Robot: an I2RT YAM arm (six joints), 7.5 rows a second.
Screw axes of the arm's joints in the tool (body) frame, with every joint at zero. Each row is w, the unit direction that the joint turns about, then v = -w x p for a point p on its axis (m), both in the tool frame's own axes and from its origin. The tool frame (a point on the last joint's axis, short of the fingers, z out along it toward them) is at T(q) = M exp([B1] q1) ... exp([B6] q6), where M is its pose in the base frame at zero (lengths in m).
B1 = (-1, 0, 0, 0, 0.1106, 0)
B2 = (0, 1, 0, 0.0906, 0, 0.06)
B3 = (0, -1, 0, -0.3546, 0, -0.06)
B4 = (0, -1, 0, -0.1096, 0, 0)
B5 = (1, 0, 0, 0, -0.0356, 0)
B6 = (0, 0, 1, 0, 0, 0)
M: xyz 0.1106 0 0.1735 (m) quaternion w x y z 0.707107 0 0.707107 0
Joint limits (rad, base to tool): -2.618..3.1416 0..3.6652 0..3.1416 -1.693..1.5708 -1.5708..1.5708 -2.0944..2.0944
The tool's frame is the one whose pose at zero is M.
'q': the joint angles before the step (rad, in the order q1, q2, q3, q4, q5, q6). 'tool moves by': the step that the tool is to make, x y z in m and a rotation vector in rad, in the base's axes. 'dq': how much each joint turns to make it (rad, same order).
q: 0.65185, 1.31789, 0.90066, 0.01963, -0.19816, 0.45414
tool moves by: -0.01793, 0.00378, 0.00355, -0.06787, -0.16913, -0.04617
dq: 0.06738, -0.05842, -0.05690, 0.07386, 0.16246, -0.11012
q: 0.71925, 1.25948, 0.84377, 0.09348, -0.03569, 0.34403
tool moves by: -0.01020, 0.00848, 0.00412, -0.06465, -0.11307, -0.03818
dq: 0.06145, -0.01234, -0.00929, 0.03843, 0.13208, -0.08922
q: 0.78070, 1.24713, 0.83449, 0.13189, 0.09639, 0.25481
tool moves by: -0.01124, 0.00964, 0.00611, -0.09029, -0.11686, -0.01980
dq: 0.06587, -0.00759, 0.00461, 0.02145, 0.12108, -0.12100
